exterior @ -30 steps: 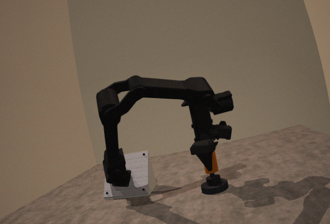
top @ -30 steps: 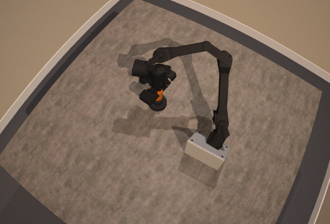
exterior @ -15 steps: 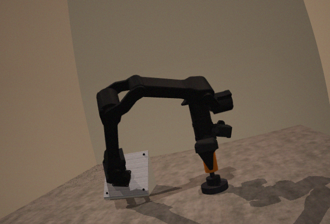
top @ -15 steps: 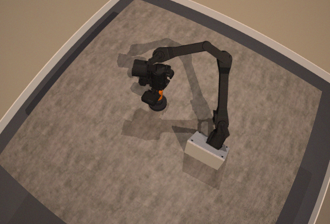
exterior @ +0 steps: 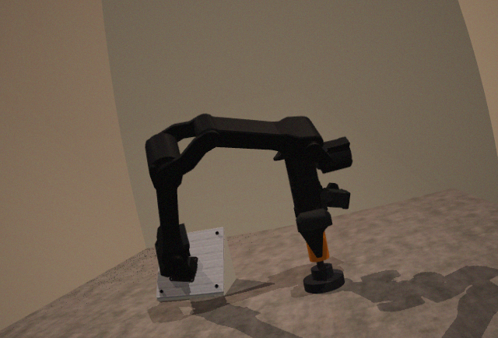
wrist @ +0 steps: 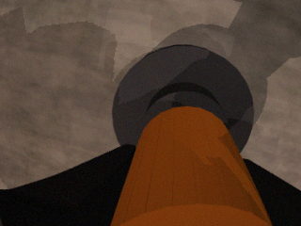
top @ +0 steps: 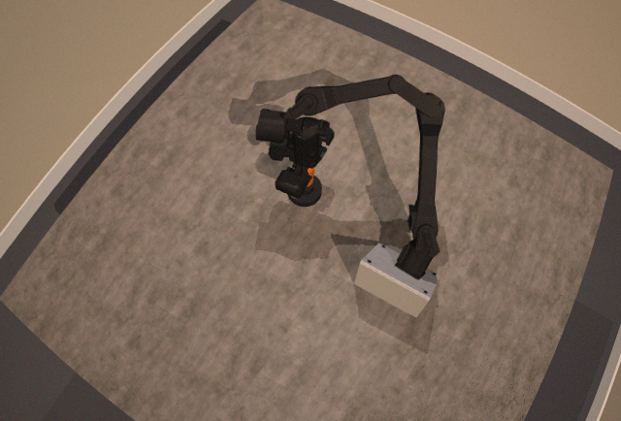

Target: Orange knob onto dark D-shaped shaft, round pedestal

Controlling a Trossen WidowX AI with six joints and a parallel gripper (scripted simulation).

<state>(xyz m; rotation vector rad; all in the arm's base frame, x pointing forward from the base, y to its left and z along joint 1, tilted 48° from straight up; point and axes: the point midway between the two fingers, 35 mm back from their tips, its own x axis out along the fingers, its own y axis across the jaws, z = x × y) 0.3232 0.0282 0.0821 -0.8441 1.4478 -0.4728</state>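
Now: the orange knob 20 mm above my gripper tip. Round my gripper tip: dark round pedestal (40 mm below).
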